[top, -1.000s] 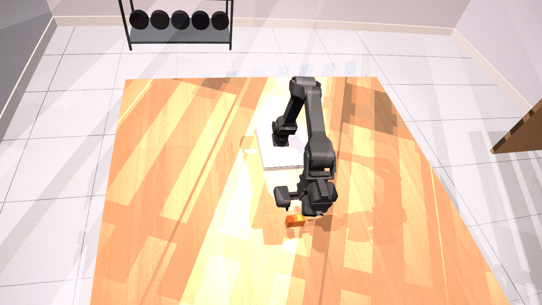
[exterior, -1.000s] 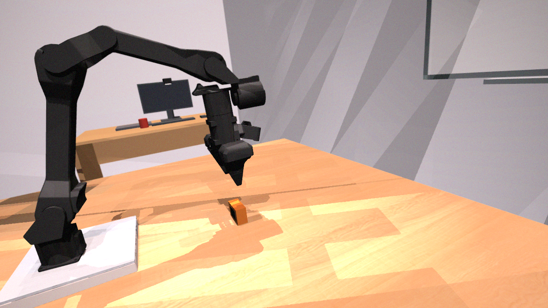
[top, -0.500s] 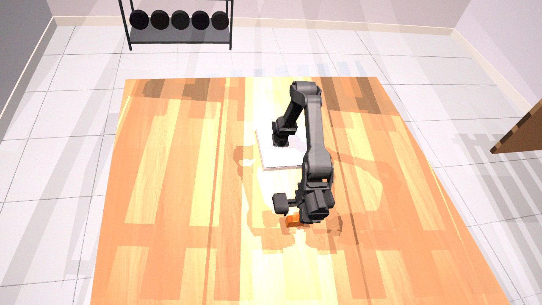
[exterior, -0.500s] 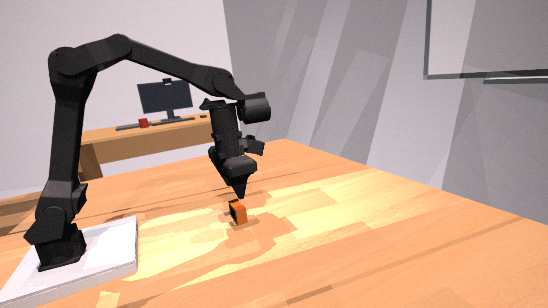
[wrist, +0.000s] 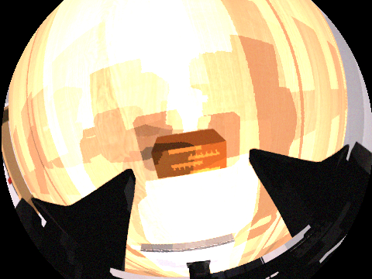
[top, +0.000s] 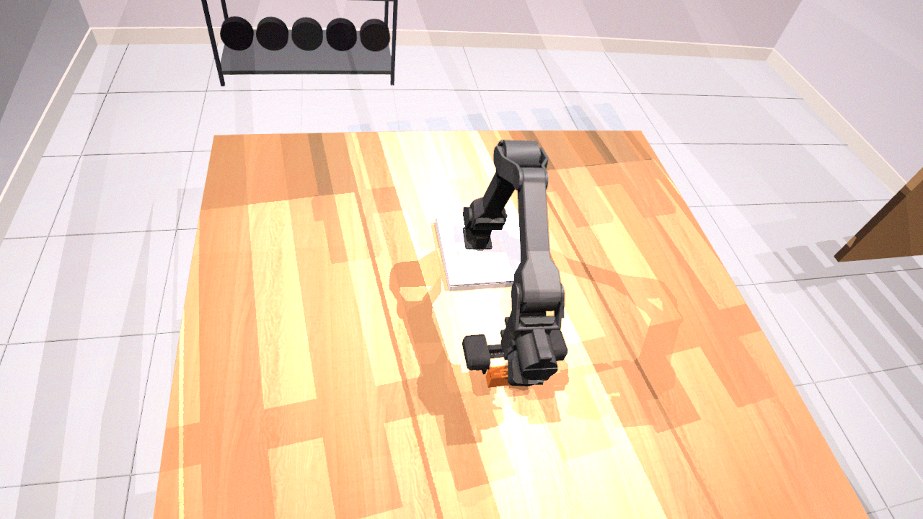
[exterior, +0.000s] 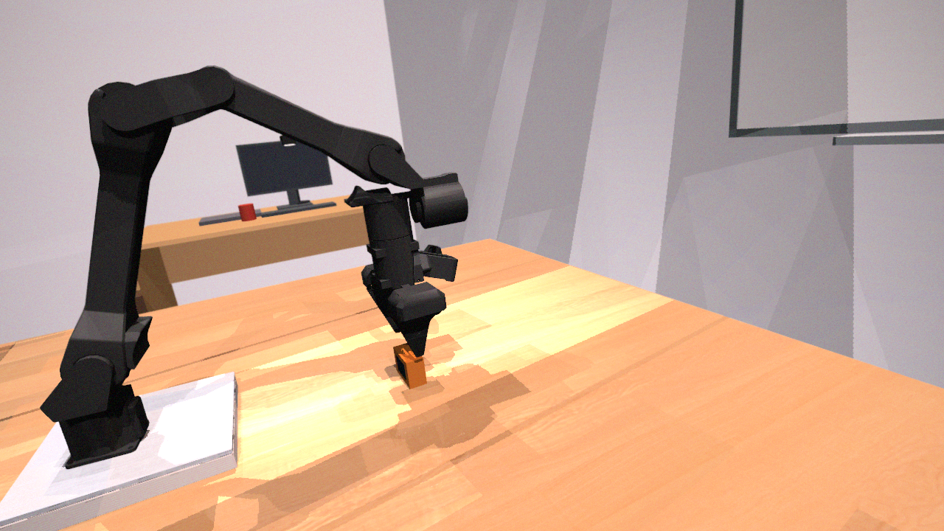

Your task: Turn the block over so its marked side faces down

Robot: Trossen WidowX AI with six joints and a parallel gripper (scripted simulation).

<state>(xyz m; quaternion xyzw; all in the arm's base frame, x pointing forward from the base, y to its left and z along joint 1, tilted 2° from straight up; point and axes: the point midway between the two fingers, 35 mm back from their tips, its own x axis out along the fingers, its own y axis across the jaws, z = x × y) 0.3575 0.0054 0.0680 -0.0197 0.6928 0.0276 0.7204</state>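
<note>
My gripper tip is 3 cm above the orange block and 1 cm past it.
</note>
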